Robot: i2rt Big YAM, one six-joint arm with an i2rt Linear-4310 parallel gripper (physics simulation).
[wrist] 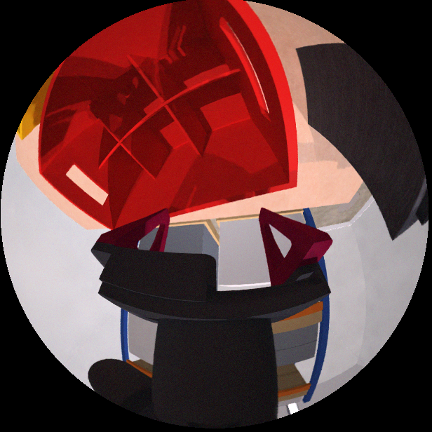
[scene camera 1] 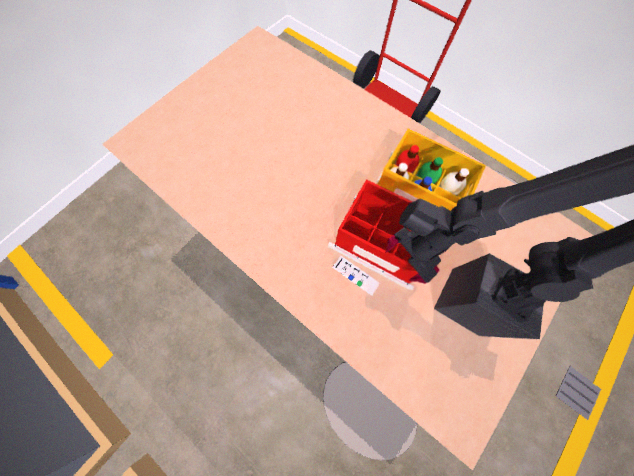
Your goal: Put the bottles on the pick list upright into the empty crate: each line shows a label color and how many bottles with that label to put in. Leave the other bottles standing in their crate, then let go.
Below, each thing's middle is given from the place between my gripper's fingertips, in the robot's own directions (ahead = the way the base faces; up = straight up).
Labels:
Right now the pick list (scene camera 1: 346, 268) is 170 mm below my hand, 70 mm ahead of it and 60 mm to the left of it.

